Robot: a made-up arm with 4 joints.
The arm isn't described. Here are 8 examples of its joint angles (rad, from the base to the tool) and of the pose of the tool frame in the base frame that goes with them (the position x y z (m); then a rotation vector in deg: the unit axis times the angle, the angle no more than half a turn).
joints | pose
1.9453 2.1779 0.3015 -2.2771 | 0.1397 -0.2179 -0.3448 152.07 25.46 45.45
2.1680 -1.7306 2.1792 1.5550 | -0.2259 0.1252 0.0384 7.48 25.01 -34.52
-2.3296 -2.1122 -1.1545 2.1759 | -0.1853 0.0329 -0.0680 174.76 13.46 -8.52
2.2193 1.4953 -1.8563 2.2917 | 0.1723 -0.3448 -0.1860 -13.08 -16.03 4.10
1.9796 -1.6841 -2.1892 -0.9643 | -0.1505 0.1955 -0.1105 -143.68 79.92 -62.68
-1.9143 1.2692 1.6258 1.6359 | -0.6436 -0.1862 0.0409 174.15 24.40 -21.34
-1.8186 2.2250 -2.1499 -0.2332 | -0.3583 -0.2996 -0.3010 -2.48 -4.10 90.79
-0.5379 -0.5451 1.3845 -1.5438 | -0.1389 0.2308 0.0074 -25.31 -43.21 -54.10
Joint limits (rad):
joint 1: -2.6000..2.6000
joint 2: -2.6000..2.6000
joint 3: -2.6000..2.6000
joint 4: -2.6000..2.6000
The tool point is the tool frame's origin. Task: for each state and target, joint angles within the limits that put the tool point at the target. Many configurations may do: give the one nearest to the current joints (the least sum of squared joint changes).
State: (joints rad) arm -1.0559 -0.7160 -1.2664 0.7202
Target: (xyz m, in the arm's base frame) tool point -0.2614 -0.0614 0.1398
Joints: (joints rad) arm -1.0464 -0.5762 -1.4181 0.4018
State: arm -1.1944 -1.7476 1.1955 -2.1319
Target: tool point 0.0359 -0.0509 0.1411
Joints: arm -1.1004 -1.9964 0.2681 -1.4160
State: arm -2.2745 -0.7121 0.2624 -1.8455
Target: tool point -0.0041 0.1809 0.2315
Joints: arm -1.8166 -1.4040 -0.4230 -2.4269
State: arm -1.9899 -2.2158 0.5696 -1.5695
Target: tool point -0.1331 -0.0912 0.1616
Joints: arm -2.0752 -1.4978 0.8028 -1.4781
